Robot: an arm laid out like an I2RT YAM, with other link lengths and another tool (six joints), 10 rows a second.
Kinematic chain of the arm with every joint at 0, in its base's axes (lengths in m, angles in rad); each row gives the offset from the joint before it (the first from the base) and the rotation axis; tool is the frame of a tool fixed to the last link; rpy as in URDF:
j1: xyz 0 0 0.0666 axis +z
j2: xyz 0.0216 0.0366 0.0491 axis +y
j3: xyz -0.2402 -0.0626 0 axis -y
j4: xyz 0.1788 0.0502 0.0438 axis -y
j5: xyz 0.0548 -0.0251 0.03 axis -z
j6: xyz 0.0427 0 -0.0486 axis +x
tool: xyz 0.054 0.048 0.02 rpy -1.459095 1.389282 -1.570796
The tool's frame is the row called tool.
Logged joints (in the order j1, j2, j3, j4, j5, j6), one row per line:
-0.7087, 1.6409, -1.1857, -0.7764, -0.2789, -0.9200
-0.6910, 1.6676, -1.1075, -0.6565, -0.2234, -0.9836
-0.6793, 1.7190, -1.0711, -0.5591, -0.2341, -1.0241
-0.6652, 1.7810, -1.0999, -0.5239, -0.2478, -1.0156
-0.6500, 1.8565, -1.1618, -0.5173, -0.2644, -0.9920
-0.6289, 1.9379, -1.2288, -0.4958, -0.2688, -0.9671
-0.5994, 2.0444, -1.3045, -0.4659, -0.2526, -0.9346
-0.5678, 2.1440, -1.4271, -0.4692, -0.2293, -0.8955
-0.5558, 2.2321, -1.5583, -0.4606, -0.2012, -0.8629
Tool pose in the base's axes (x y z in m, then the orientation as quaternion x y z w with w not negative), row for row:
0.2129, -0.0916, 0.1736, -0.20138, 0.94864, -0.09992, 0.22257
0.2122, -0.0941, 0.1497, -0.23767, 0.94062, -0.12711, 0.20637
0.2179, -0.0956, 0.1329, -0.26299, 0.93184, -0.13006, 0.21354
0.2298, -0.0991, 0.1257, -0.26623, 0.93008, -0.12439, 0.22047
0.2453, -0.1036, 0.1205, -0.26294, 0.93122, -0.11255, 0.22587
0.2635, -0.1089, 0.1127, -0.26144, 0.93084, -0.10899, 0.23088
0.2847, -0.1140, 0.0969, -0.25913, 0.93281, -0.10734, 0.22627
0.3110, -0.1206, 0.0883, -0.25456, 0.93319, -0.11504, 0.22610
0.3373, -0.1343, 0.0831, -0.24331, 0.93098, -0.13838, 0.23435
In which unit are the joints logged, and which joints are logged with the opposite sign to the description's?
The joints are logged in radians. Opposite sign: j3.
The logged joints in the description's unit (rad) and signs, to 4 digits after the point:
-0.7087, 1.6409, 1.1857, -0.7764, -0.2789, -0.9200
-0.6910, 1.6676, 1.1075, -0.6565, -0.2234, -0.9836
-0.6793, 1.7190, 1.0711, -0.5591, -0.2341, -1.0241
-0.6652, 1.7810, 1.0999, -0.5239, -0.2478, -1.0156
-0.6500, 1.8565, 1.1618, -0.5173, -0.2644, -0.9920
-0.6289, 1.9379, 1.2288, -0.4958, -0.2688, -0.9671
-0.5994, 2.0444, 1.3045, -0.4659, -0.2526, -0.9346
-0.5678, 2.1440, 1.4271, -0.4692, -0.2293, -0.8955
-0.5558, 2.2321, 1.5583, -0.4606, -0.2012, -0.8629

